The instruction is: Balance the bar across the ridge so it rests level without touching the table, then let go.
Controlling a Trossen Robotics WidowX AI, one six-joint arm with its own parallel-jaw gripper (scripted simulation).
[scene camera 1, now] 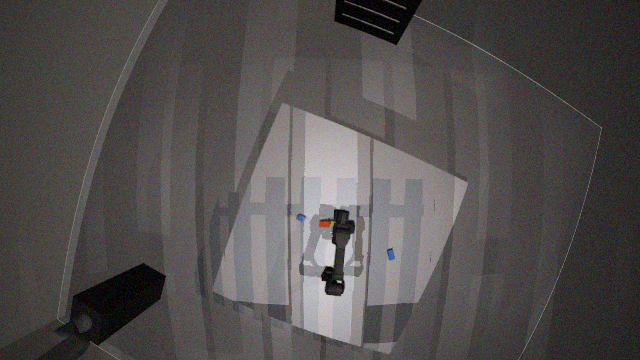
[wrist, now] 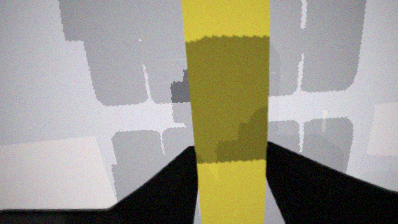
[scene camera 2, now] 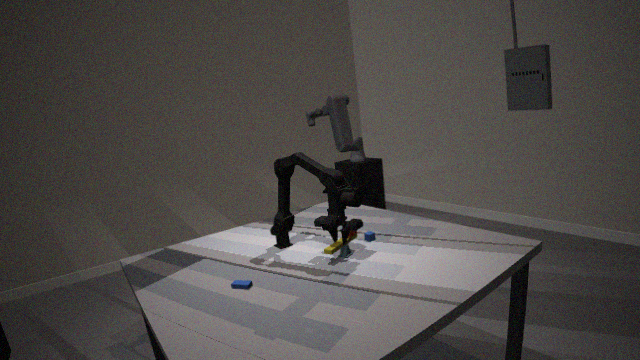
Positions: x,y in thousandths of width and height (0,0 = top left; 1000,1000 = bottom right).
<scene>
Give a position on a yellow bar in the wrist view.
At 572,252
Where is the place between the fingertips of my gripper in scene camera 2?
532,679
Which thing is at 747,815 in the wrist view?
My gripper.
</scene>
